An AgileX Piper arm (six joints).
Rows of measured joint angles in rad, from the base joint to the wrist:
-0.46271, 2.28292, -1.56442, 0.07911, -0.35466, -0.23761
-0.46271, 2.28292, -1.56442, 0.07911, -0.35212, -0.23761
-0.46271, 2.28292, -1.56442, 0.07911, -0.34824, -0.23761
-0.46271, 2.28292, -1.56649, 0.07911, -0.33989, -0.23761
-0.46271, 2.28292, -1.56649, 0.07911, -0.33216, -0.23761
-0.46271, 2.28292, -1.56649, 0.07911, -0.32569, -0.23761
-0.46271, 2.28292, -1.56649, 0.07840, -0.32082, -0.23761
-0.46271, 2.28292, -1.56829, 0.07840, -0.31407, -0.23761
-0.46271, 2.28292, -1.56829, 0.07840, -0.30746, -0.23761
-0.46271, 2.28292, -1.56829, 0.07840, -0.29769, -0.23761
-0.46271, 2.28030, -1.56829, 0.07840, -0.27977, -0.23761
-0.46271, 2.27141, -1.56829, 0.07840, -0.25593, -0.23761
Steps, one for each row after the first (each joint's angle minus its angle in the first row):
0.00000, 0.00000, 0.00000, 0.00000, 0.00254, 0.00000
0.00000, 0.00000, 0.00000, 0.00000, 0.00642, 0.00000
0.00000, 0.00000, -0.00207, 0.00000, 0.01477, 0.00000
0.00000, 0.00000, -0.00207, 0.00000, 0.02250, 0.00000
0.00000, 0.00000, -0.00207, 0.00000, 0.02897, 0.00000
0.00000, 0.00000, -0.00207, -0.00071, 0.03384, 0.00000
0.00000, 0.00000, -0.00387, -0.00071, 0.04059, 0.00000
0.00000, 0.00000, -0.00387, -0.00071, 0.04720, 0.00000
0.00000, 0.00000, -0.00387, -0.00071, 0.05697, 0.00000
0.00000, -0.00262, -0.00387, -0.00071, 0.07489, 0.00000
0.00000, -0.01151, -0.00387, -0.00071, 0.09873, 0.00000

